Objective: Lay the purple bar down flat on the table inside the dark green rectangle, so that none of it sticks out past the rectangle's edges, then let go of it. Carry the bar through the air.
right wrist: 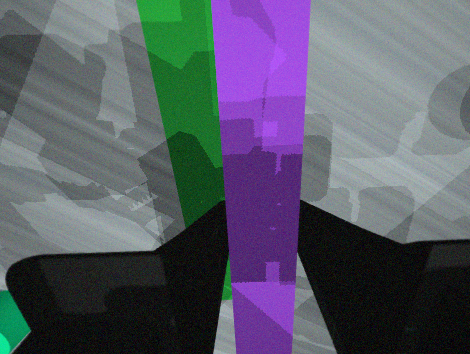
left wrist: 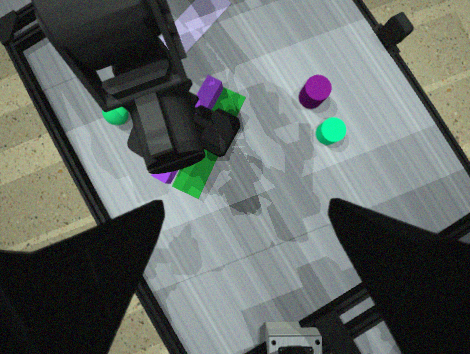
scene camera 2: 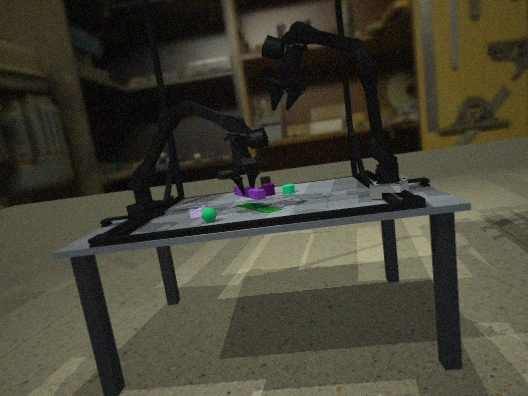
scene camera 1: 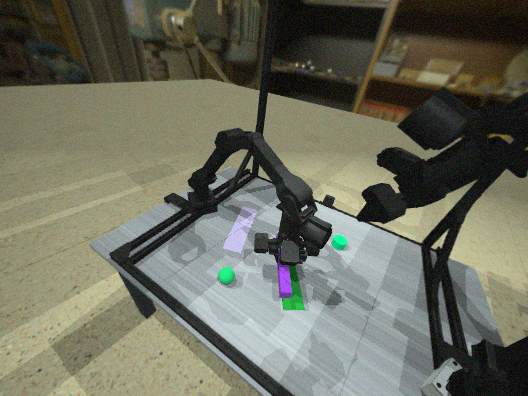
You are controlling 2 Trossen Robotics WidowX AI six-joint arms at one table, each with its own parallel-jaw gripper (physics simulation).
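Frame: origin at the left arm's base, x back, y right, z up, level; metres.
Where they show: left gripper, fingertip midpoint: (left wrist: 246, 206) (scene camera 2: 280, 110) (scene camera 1: 371, 214); right gripper, fingertip midpoint: (right wrist: 258, 207) (scene camera 2: 248, 194); left arm's base, link origin: (scene camera 2: 388, 181); right arm's base, link origin: (scene camera 2: 144, 203) (scene camera 1: 202, 196).
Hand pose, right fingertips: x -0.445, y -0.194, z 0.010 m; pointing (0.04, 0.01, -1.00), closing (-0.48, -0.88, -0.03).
Observation:
Each offset is from my right fingertips to the top centre of the thing. "spot": to the spot under its first point.
The purple bar @(dx +0.005, dy -0.003, dz +0.022 m) (scene camera 1: 285, 282) (scene camera 2: 256, 193) (left wrist: 210, 91) (right wrist: 265, 75) is level, a little above the table. My right gripper (scene camera 1: 290, 255) (scene camera 2: 247, 190) (right wrist: 258, 207) is shut on it, pointing down. The dark green rectangle @(spot: dx +0.109, dy -0.011, dz -0.056 m) (scene camera 1: 295, 303) (scene camera 2: 260, 207) (left wrist: 192, 180) (right wrist: 175, 65) lies on the table; in the right wrist view the bar is at a slight angle to it, covers its right edge and reaches past that edge. My right arm hides the middle of both in the left wrist view. My left gripper (scene camera 1: 370, 187) (scene camera 2: 281, 108) (left wrist: 246, 206) is open and empty, high above the table.
A green ball @(dx -0.046, dy -0.168, dz -0.008 m) (scene camera 1: 226, 275) (scene camera 2: 208, 215) (left wrist: 116, 116) and a pale lilac rectangle @(spot: dx -0.221, dy -0.041, dz -0.056 m) (scene camera 1: 241, 230) (scene camera 2: 196, 212) (left wrist: 200, 22) lie left of the green rectangle in scene camera 1. A teal cylinder @(dx -0.003, dy +0.284, dz -0.025 m) (scene camera 1: 339, 242) (scene camera 2: 288, 189) (left wrist: 331, 131) and a dark purple cylinder @(dx -0.084, dy +0.250, dz -0.011 m) (scene camera 2: 269, 189) (left wrist: 316, 91) stand beyond it.

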